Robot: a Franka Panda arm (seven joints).
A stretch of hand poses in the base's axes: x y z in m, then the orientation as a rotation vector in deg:
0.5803, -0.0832, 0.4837, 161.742, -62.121, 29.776
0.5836, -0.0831, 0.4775, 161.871, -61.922, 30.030
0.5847, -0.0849, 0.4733, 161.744, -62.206, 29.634
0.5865, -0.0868, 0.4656, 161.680, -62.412, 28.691
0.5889, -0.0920, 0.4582, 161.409, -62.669, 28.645
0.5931, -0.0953, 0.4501, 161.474, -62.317, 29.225
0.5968, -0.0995, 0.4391, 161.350, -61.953, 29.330
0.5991, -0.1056, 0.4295, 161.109, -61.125, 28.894
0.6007, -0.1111, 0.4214, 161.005, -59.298, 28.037
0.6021, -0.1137, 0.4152, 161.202, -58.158, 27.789
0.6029, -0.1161, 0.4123, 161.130, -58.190, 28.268
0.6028, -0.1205, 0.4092, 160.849, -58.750, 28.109
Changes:
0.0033, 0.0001, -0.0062, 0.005, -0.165, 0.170
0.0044, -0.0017, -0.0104, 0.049, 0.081, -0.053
0.0062, -0.0036, -0.0181, 0.160, 0.683, -0.237
0.0086, -0.0088, -0.0255, 0.044, 0.732, -0.482
0.0128, -0.0121, -0.0336, -0.100, 0.389, -0.237
0.0165, -0.0163, -0.0446, -0.370, 0.399, -0.082
0.0188, -0.0224, -0.0542, -0.892, 0.858, 0.254
0.0204, -0.0279, -0.0623, -1.677, 1.710, 1.173
0.0218, -0.0305, -0.0685, -1.960, 1.995, 1.866
0.0226, -0.0329, -0.0714, -2.050, 1.689, 1.844
0.0225, -0.0373, -0.0745, -2.045, 1.774, 1.421

